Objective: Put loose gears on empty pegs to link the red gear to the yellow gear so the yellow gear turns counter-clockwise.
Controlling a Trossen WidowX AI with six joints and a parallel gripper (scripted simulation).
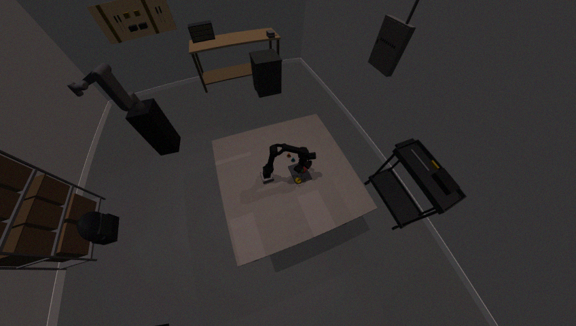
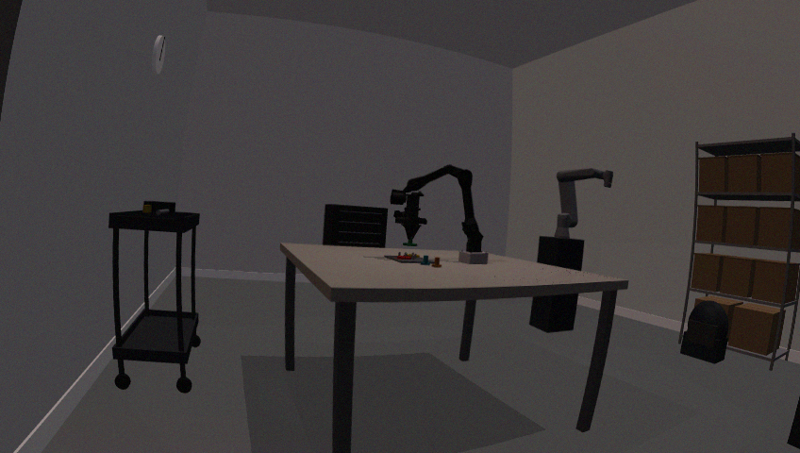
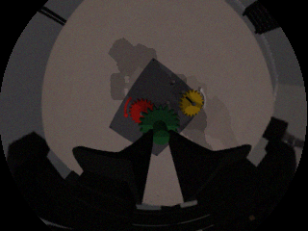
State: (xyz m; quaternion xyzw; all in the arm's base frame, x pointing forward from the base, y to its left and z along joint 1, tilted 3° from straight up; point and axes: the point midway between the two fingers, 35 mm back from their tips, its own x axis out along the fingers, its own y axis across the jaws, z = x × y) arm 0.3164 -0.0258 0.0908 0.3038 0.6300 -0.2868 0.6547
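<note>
Right now my gripper tip is 90 mm above the grey board and 10 mm to the right of it. Round my gripper tip: yellow gear 80 mm to the right, 80 mm below, 40 mm behind; then red gear 80 mm below, 30 mm ahead, 20 mm to the left; then green gear 10 mm below.
</note>
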